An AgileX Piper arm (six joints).
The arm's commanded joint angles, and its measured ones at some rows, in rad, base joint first. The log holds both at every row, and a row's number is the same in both.
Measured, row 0:
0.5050 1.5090 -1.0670 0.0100 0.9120 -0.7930
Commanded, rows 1 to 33:
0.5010 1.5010 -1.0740 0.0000 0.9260 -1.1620
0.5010 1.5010 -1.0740 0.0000 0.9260 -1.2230
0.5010 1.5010 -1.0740 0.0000 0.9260 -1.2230
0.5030 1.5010 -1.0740 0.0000 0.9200 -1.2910
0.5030 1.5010 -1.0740 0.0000 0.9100 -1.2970
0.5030 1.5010 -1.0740 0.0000 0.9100 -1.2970
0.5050 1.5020 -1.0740 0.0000 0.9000 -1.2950
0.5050 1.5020 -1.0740 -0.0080 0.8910 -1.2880
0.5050 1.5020 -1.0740 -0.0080 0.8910 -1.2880
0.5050 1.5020 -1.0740 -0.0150 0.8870 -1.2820
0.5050 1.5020 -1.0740 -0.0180 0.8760 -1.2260
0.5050 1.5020 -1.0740 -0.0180 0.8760 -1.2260
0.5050 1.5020 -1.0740 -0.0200 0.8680 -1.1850
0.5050 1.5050 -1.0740 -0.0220 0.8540 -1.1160
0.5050 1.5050 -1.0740 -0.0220 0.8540 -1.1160
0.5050 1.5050 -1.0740 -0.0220 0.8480 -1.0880
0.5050 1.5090 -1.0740 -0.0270 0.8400 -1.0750
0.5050 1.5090 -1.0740 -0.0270 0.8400 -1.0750
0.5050 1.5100 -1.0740 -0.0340 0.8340 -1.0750
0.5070 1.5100 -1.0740 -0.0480 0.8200 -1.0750
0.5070 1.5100 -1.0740 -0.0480 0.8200 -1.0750
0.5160 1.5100 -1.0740 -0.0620 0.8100 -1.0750
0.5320 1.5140 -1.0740 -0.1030 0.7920 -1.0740
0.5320 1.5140 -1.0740 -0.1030 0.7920 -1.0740
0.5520 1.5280 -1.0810 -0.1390 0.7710 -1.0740
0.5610 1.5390 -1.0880 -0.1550 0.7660 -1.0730
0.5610 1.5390 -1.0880 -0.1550 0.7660 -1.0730
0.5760 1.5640 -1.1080 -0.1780 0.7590 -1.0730
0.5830 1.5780 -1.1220 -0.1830 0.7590 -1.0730
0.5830 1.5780 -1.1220 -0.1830 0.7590 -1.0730
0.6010 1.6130 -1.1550 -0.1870 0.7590 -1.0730
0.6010 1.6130 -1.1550 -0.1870 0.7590 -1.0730
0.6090 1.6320 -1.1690 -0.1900 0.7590 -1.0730
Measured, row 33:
0.5860 1.5880 -1.1290 -0.1750 0.7680 -1.0750
